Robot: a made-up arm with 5 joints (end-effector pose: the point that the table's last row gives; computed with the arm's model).
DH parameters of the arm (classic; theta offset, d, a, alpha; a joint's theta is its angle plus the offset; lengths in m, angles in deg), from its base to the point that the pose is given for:
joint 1: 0 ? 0 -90
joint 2: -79.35 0 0.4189 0
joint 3: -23.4 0 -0.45 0
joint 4: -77.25 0 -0.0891 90
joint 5: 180 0.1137 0 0
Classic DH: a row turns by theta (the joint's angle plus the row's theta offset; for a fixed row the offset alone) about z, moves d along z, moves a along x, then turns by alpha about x.
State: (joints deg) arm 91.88 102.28 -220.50 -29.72 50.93
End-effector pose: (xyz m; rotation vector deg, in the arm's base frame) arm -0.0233 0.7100 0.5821 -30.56 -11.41 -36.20
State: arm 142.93 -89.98 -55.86 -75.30 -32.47
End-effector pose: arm 0.3106 -0.2347 0.8301 1.75 43.64 -66.38
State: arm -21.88 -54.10 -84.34 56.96 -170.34
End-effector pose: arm 0.0505 -0.0203 1.0763 26.82 94.95 -9.05
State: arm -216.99 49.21 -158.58 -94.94 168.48
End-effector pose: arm -0.4915 0.3703 0.8231 29.75 -6.72 129.09
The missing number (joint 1, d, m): 0.3066
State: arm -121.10 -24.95 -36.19 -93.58 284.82
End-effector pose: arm -0.1533 -0.2542 0.7285 23.35 -9.89 -16.01
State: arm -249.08 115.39 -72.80 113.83 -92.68
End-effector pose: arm 0.0044 -0.0115 -0.2616 -6.86 32.83 -158.64
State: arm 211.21 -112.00 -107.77 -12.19 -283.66
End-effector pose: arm 0.7802 0.4727 0.4979 22.98 55.30 99.14
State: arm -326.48 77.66 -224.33 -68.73 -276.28
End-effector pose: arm 0.3655 0.2421 0.7813 33.67 -15.77 -60.67
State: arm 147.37 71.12 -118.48 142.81 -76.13
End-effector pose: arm -0.5753 0.3683 0.0644 -35.62 89.28 -85.95
